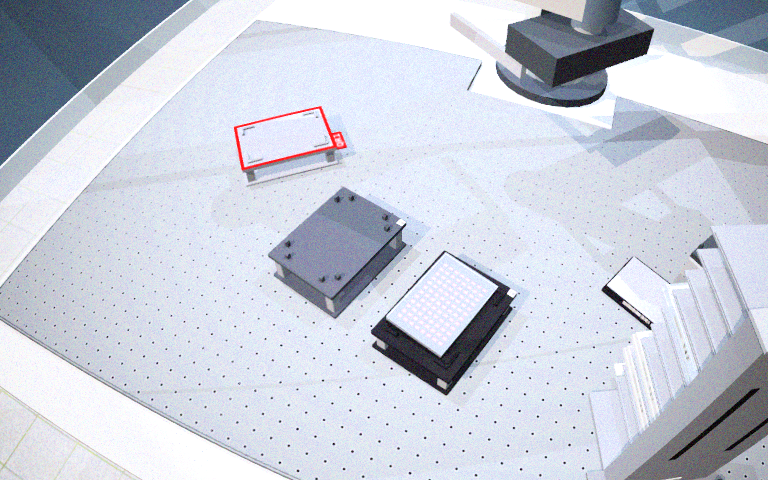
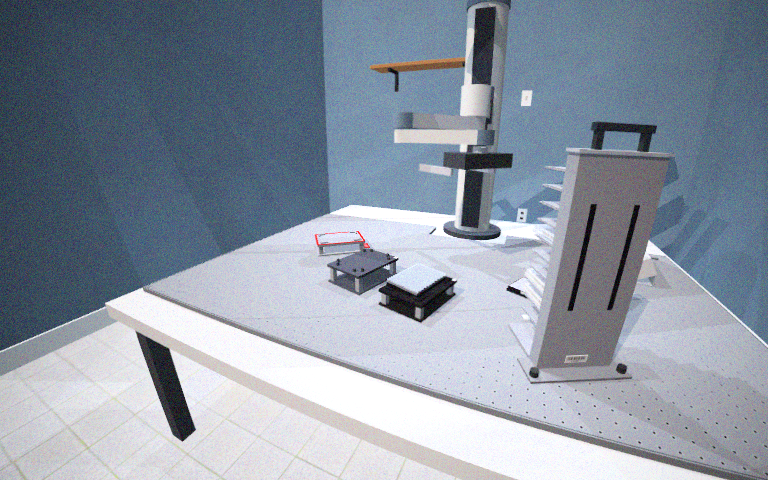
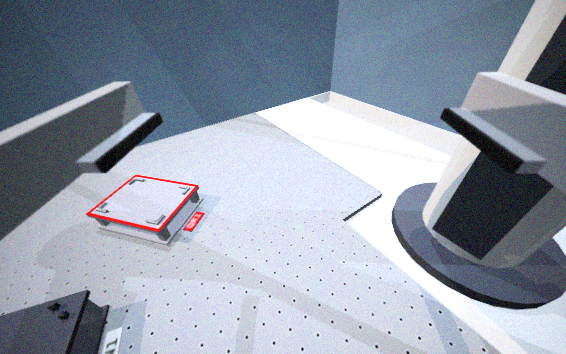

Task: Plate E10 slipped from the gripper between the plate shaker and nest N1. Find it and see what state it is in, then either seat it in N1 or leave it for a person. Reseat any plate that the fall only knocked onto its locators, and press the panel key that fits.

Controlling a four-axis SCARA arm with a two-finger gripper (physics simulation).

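Pixels of known places: gripper, between the fingertips: [image 1: 499, 6] [image 2: 441, 166] [image 3: 296, 98]; arm's base, origin of its link: [image 2: 471, 231] [image 3: 464, 234].
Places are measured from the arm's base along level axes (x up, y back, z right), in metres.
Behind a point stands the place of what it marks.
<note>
My gripper [image 3: 296, 98] @(x 0.305, y -0.335, z 0.069 m) is open and empty, high above the perforated deck near the arm column. A pale plate with rows of wells [image 1: 441, 302] @(x 0.075, y -0.693, z 0.027 m) [image 2: 416, 279] @(x 0.074, y -0.706, z 0.022 m) lies on a black stand [image 1: 475, 345] @(x 0.055, y -0.726, z -0.032 m) [image 2: 399, 302] @(x 0.018, y -0.731, z 0.054 m); I cannot tell whether it is level. A dark grey stand [image 1: 336, 243] @(x 0.066, y -0.648, z 0.195 m) [image 2: 362, 263] @(x 0.066, y -0.657, z 0.192 m) [image 3: 37, 325] @(x 0.066, y -0.592, z 0.219 m) with small black pins beside it bears no plate. A red-edged white stand [image 1: 286, 138] @(x 0.053, y -0.462, z 0.383 m) [image 2: 339, 238] @(x 0.053, y -0.466, z 0.386 m) [image 3: 145, 200] @(x 0.053, y -0.459, z 0.387 m) with corner locators bears no plate and has a small red label [image 1: 338, 139] @(x 0.014, y -0.395, z 0.319 m) [image 3: 193, 221] @(x 0.015, y -0.398, z 0.317 m). No plate lettering is legible, so E10 cannot be identified.
A tall grey rack [image 1: 696, 390] @(x 0.276, y -0.831, z -0.242 m) [image 2: 606, 254] @(x 0.232, y -0.818, z -0.317 m) with several thin shelves stands at the right. A low box with a pale top and black front [image 1: 637, 288] @(x 0.027, y -0.538, z -0.233 m) lies beside it. The round base of the arm column [image 1: 560, 93] @(x 0.020, y -0.098, z -0.033 m) [image 2: 471, 230] @(x 0.025, y -0.074, z -0.010 m) [image 3: 425, 250] @(x 0.020, y -0.106, z 0.022 m) stands at the back.
</note>
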